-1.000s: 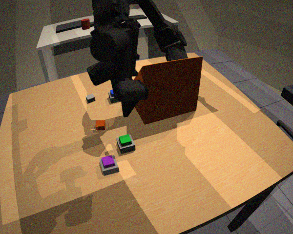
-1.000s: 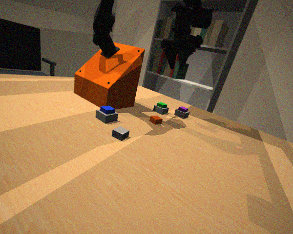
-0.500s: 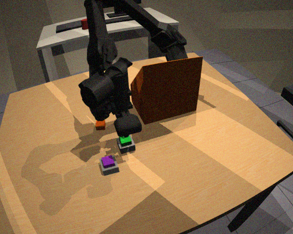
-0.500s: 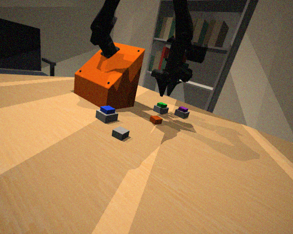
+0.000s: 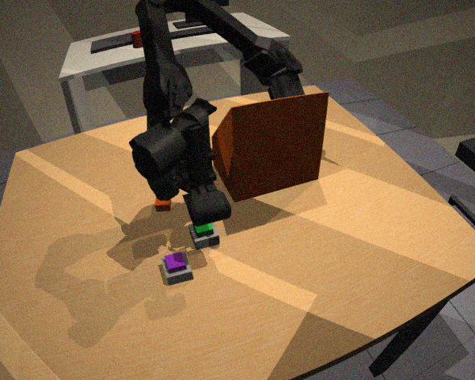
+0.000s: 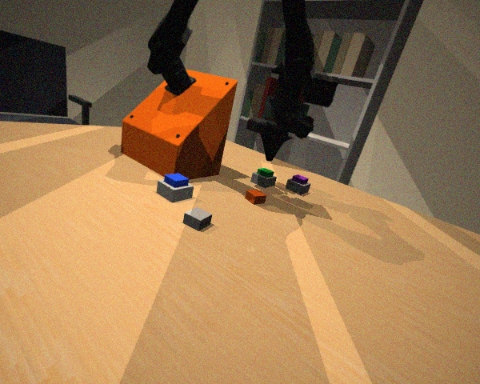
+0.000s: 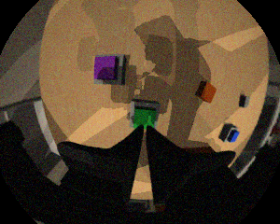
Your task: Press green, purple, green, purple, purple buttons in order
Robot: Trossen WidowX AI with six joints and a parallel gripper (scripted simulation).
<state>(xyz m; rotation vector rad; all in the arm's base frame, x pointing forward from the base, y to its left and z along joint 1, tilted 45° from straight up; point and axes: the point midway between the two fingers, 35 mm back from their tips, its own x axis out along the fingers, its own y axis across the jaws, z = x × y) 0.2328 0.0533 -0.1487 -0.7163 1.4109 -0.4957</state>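
Now: gripper tip 30 mm above the green button. Also, from my gripper tip: blue button (270 mm to the right, 30 mm below); purple button (60 mm ahead, 70 mm to the left, 30 mm below); orange block (70 mm ahead, 120 mm to the right, 50 mm below).
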